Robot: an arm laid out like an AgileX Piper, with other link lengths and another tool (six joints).
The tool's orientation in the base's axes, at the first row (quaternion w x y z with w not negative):
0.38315, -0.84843, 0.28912, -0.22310
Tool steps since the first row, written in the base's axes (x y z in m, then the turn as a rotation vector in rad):
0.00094, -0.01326, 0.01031, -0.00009, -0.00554, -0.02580
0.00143, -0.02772, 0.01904, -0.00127, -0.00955, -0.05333
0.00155, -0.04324, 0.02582, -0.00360, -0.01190, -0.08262
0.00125, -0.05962, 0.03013, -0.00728, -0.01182, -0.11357
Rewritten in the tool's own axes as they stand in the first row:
0.01108, -0.00118, -0.01260, -0.00045, 0.02312, 0.01272
0.02238, -0.00035, -0.02514, -0.00299, 0.04711, 0.02662
0.03380, 0.00270, -0.03727, -0.00774, 0.07194, 0.04178
0.04509, 0.00827, -0.04860, -0.01535, 0.09719, 0.05839

